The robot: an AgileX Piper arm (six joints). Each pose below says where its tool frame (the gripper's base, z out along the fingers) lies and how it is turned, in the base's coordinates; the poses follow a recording.
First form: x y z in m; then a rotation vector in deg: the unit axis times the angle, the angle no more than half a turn.
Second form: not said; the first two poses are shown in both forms.
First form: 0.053, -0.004, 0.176, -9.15, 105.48, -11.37
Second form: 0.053, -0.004, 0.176, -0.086, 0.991, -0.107, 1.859
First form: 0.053, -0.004, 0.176, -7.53, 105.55, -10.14
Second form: 0.053, -0.004, 0.176, -0.071, 0.993, -0.095, 1.855
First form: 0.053, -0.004, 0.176, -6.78, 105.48, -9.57
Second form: 0.053, -0.004, 0.176, -0.064, 0.994, -0.090, 1.852
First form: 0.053, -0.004, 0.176, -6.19, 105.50, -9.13
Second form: 0.053, -0.004, 0.176, -0.058, 0.995, -0.086, 1.851
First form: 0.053, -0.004, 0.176, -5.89, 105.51, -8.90
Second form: 0.053, -0.004, 0.176, -0.056, 0.995, -0.084, 1.851
